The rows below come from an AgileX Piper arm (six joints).
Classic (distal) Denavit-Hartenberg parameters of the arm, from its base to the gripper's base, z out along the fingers. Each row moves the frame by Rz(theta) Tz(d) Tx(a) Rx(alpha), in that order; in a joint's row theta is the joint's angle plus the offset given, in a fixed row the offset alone. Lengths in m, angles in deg.
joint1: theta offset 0; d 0.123; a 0; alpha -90
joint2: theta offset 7.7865; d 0; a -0.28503; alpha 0
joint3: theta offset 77.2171; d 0; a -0.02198; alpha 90
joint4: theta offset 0; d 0.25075; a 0; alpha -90
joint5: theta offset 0; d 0; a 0; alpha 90
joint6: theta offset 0; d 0.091; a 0; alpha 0
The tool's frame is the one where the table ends.
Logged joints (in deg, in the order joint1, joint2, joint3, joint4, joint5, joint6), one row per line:
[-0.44 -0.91 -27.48 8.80 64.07 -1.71]
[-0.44 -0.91 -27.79 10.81 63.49 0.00]
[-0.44 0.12 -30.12 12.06 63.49 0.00]
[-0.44 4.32 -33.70 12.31 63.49 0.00]
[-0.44 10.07 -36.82 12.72 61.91 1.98]
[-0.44 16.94 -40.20 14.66 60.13 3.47]
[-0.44 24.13 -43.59 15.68 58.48 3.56]
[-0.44 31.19 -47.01 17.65 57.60 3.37]
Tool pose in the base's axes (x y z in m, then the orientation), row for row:
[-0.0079 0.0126 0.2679 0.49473 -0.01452 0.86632 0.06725]
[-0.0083 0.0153 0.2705 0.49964 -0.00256 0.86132 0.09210]
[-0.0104 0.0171 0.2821 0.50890 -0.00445 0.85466 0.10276]
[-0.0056 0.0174 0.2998 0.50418 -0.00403 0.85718 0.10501]
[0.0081 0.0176 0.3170 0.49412 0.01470 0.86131 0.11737]
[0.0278 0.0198 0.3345 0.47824 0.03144 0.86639 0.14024]
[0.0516 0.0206 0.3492 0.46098 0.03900 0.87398 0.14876]
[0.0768 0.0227 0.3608 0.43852 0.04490 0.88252 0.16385]
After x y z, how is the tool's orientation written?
As a quaternion, w x y z.
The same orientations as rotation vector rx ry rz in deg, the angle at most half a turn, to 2 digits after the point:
[-2.02 120.32 9.34]
[-0.35 119.37 12.76]
[-0.61 117.97 14.18]
[-0.56 118.56 14.52]
[2.04 119.65 16.31]
[4.40 121.20 19.62]
[5.50 123.21 20.97]
[6.39 125.67 23.33]

